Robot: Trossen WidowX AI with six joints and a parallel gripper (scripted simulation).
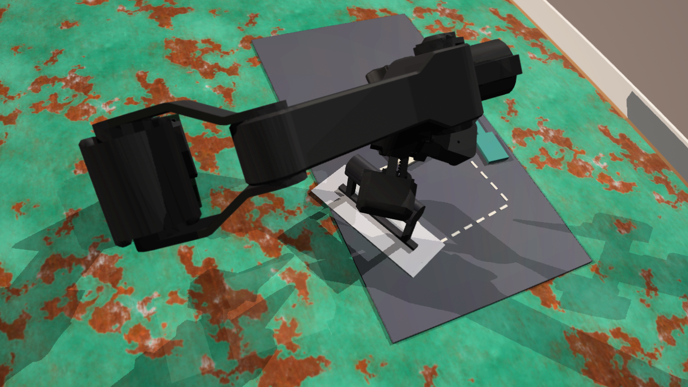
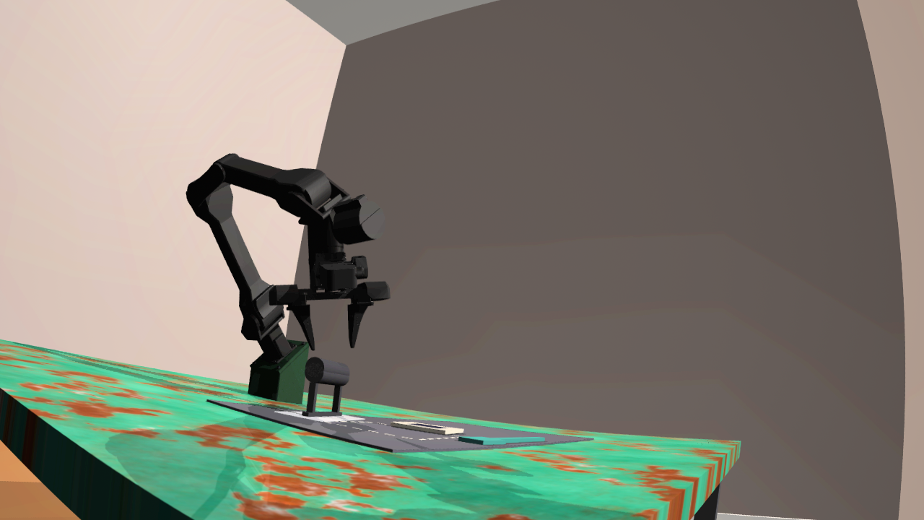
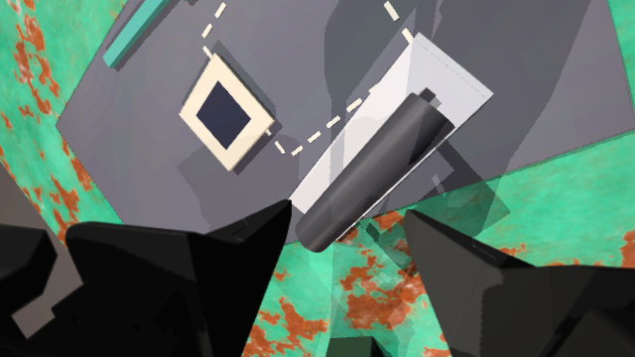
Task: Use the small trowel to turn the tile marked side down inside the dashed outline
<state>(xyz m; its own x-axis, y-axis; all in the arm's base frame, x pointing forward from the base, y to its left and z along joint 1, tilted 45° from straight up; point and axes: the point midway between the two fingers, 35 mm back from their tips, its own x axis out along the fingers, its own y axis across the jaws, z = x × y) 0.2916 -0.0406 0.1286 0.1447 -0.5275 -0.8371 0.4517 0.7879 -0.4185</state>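
My gripper tip is 130 mm to the right of the cream tile, 100 mm short of it and 100 mm above it. Also, from my gripper tip: mat: 140 mm to the left, 130 mm below, 100 mm ahead; then teal flat tool: 240 mm ahead, 130 mm to the left, 100 mm below.
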